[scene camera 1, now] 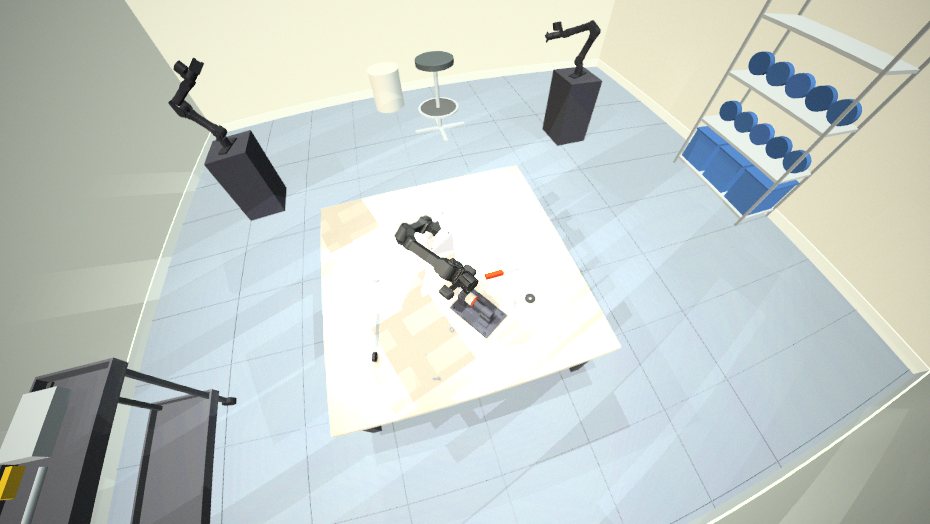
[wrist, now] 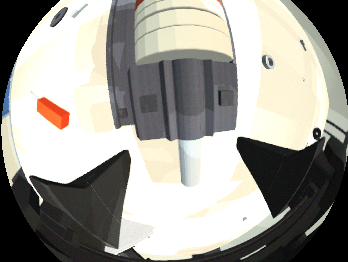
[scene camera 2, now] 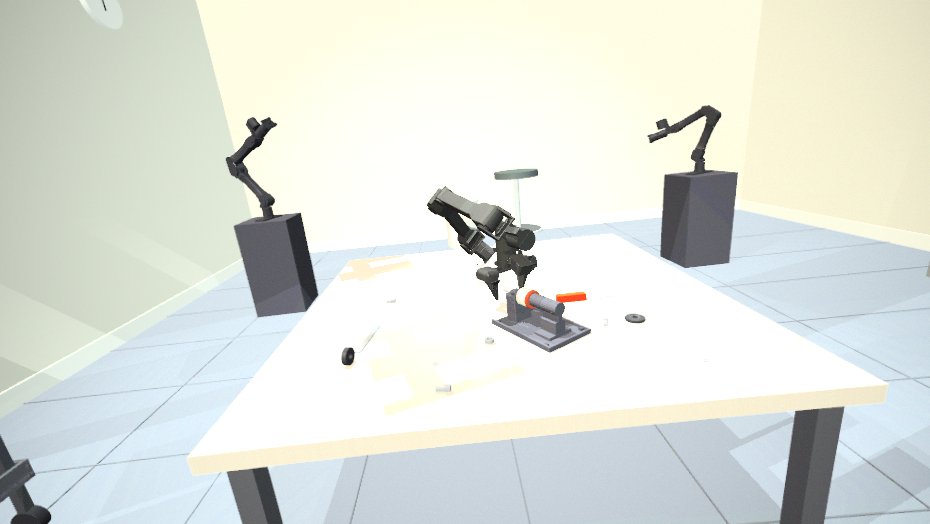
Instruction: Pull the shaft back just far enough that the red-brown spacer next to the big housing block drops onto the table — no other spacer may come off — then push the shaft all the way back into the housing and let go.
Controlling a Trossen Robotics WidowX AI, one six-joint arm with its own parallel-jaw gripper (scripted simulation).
same spot on housing block: (scene camera 2: 543, 326) = (scene camera 1: 481, 317)
